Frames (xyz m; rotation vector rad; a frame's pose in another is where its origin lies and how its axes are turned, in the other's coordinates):
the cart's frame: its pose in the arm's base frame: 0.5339 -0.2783 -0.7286 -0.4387 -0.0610 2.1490
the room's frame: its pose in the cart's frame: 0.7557 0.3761 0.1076 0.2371 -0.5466 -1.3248
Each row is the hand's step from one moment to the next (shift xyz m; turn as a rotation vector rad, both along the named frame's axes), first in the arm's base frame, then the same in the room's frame.
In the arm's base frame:
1: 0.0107 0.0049 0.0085 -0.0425 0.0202 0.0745
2: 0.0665 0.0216 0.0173 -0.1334 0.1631 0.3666
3: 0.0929 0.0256 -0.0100 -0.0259 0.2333 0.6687
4: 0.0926 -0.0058 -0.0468 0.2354 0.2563 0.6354
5: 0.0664 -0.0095 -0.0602 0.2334 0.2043 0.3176
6: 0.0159 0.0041 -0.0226 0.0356 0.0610 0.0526
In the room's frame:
1: 0.0131 -0.0043 0.0045 0.0172 0.0560 0.0658
2: 0.0617 -0.0371 -0.0013 0.1748 0.2542 0.2892
3: 0.0699 -0.0594 -0.0312 0.4044 0.2537 0.5237
4: 0.0336 -0.0831 -0.0526 0.5647 0.0567 0.4502
5: 0.0101 -0.0665 -0.0600 0.4053 -0.0173 0.1804
6: 0.0038 -0.0133 -0.0243 0.0843 0.0158 0.0198

